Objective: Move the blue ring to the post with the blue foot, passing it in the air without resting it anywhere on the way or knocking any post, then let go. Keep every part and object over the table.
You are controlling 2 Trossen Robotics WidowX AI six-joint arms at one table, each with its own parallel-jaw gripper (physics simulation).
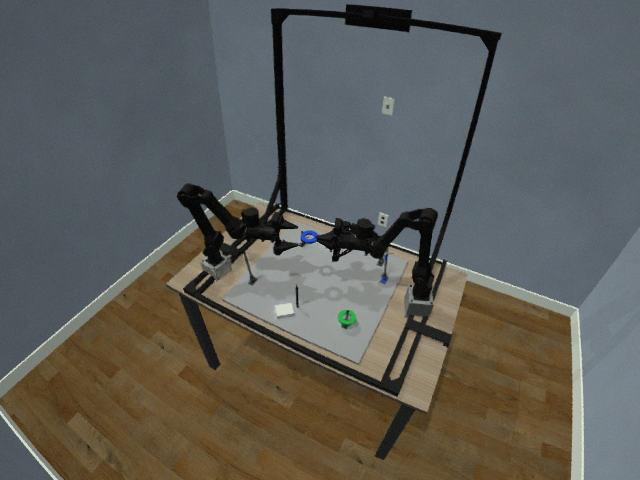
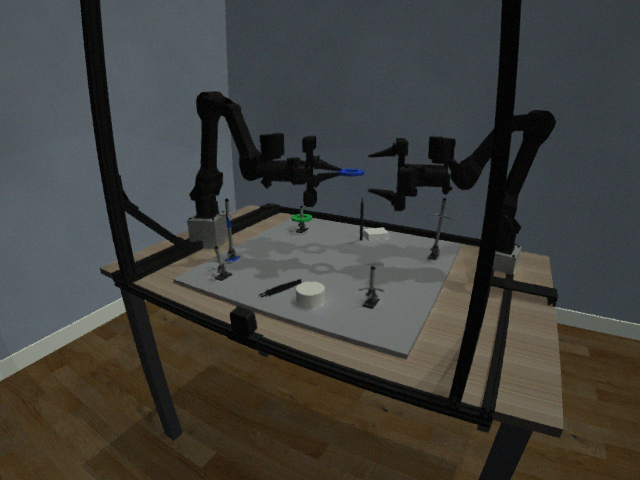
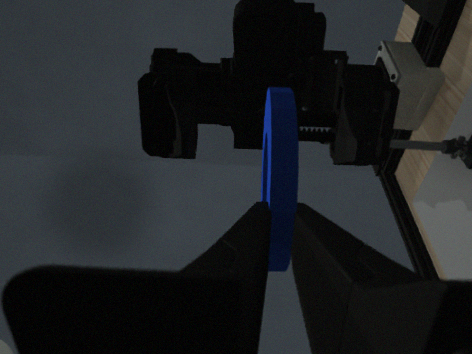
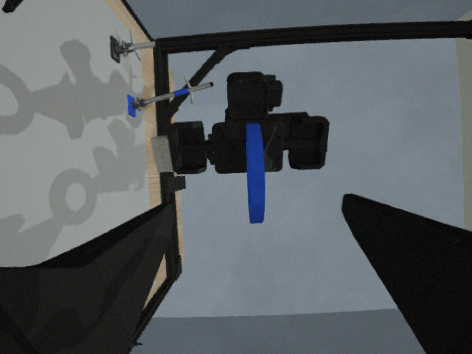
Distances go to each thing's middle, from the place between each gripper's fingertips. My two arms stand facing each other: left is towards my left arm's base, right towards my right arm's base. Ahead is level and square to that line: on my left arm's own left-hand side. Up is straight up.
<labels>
My right gripper is now 40 mm to the right of the blue ring point(image 3: 279, 180) and 10 mm past it.
Right now my left hand is 2 cm to the left of the blue ring.
</labels>
